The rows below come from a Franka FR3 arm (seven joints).
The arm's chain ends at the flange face. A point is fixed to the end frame.
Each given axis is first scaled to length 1.
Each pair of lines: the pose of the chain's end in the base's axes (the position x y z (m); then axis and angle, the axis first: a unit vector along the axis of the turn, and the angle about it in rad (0 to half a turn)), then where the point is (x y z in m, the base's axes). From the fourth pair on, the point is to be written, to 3 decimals.
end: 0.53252 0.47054 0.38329 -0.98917 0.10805 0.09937 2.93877
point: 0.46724 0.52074 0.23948
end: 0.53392 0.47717 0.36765 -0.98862 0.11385 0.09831 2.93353
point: 0.46946 0.52873 0.22395
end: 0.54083 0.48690 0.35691 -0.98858 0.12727 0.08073 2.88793
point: 0.48355 0.54609 0.21311
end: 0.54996 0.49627 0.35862 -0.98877 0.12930 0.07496 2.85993
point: 0.495 0.560 0.216
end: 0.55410 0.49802 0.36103 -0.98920 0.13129 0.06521 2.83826
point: 0.503 0.564 0.218
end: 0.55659 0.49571 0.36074 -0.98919 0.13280 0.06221 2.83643
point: 0.506 0.562 0.218
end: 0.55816 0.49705 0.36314 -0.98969 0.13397 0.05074 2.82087
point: 0.512 0.566 0.220
